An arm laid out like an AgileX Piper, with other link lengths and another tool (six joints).
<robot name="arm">
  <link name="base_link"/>
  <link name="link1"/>
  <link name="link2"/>
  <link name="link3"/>
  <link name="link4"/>
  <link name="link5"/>
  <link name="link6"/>
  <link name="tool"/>
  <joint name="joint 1" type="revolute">
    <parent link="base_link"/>
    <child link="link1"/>
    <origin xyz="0 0 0.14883" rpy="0 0 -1.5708"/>
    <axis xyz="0 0 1"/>
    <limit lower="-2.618" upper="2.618"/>
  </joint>
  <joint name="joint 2" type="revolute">
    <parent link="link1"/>
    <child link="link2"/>
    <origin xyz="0 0 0" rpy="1.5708 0 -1.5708"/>
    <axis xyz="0 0 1"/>
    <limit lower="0" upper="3.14"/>
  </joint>
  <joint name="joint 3" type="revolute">
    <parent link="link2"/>
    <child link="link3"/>
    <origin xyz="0.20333 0.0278 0" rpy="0 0 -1.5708"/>
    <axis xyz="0 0 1"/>
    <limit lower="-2.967" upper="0"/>
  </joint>
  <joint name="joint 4" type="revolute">
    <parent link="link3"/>
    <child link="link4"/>
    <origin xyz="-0.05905 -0.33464 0" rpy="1.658 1.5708 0"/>
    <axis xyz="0 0 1"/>
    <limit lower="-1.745" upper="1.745"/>
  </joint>
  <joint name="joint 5" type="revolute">
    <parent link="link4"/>
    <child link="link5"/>
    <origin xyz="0 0 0" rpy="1.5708 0 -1.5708"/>
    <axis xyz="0 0 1"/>
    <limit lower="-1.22" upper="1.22"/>
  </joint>
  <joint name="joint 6" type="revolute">
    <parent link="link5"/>
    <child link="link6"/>
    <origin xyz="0 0.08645 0" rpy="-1.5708 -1.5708 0"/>
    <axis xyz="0 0 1"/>
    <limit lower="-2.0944" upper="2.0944"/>
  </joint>
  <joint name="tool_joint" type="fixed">
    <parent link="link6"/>
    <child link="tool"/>
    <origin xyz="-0.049 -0.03 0.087" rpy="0.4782 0 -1.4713"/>
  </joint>
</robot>
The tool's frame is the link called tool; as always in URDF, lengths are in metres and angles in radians.
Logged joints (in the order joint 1, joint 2, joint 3, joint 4, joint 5, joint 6), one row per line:
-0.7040 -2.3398 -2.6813 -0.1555 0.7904 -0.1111
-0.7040 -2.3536 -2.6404 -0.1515 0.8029 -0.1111
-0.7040 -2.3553 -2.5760 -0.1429 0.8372 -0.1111
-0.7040 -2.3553 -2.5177 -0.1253 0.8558 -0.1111
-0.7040 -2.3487 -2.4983 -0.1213 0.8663 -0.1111
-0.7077 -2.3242 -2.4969 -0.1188 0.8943 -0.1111
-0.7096 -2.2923 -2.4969 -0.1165 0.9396 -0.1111
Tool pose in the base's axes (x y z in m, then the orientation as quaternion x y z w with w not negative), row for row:
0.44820 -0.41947 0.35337 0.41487 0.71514 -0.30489 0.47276
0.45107 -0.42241 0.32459 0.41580 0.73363 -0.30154 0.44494
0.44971 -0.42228 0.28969 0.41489 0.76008 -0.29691 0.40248
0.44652 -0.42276 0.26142 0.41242 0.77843 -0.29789 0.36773
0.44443 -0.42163 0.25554 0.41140 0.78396 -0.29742 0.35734
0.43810 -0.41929 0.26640 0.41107 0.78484 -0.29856 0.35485
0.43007 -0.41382 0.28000 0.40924 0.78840 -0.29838 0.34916
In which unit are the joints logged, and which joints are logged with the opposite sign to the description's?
The joints are logged in radians. Opposite sign: joint 2, joint 4.
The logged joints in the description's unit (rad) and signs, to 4 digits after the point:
-0.7040 2.3398 -2.6813 0.1555 0.7904 -0.1111
-0.7040 2.3536 -2.6404 0.1515 0.8029 -0.1111
-0.7040 2.3553 -2.5760 0.1429 0.8372 -0.1111
-0.7040 2.3553 -2.5177 0.1253 0.8558 -0.1111
-0.7040 2.3487 -2.4983 0.1213 0.8663 -0.1111
-0.7077 2.3242 -2.4969 0.1188 0.8943 -0.1111
-0.7096 2.2923 -2.4969 0.1165 0.9396 -0.1111

